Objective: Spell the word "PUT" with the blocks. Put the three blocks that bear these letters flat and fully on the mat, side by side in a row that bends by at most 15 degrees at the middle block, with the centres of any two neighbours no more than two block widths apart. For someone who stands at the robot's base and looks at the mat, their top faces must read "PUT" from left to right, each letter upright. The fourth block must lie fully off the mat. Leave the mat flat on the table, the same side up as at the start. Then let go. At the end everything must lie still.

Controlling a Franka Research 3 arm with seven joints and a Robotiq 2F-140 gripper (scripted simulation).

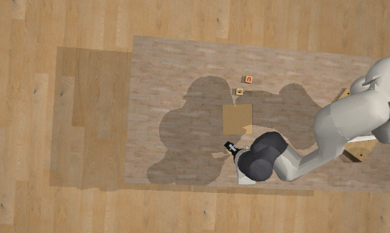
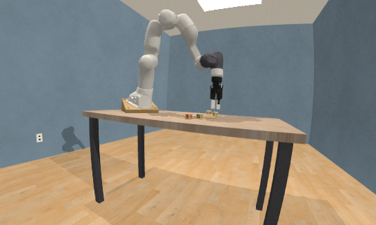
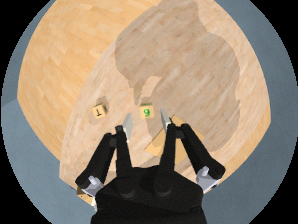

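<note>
Right now the green P block is 70 mm below my hand. From my hand the other things lie so: T block: 70 mm behind, 90 mm to the left, 70 mm below; then block marked 6: 30 mm behind, 270 mm to the right, 70 mm below; then tan mat: 30 mm behind, 140 mm to the right, 80 mm below.
</note>
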